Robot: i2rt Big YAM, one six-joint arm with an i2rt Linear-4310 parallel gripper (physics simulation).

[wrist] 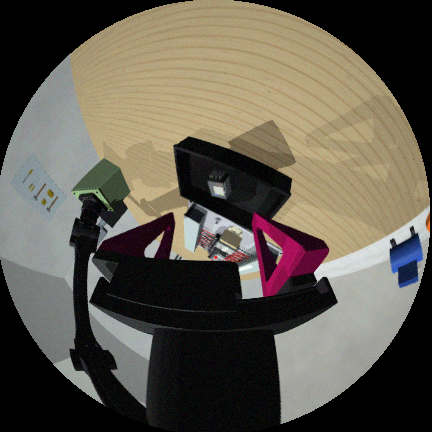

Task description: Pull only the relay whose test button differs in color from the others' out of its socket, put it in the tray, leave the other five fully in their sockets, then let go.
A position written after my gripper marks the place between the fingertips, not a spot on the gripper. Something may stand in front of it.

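There is my gripper (pixel 213 217), which I can see. I see a relay panel (pixel 246 244) as well.
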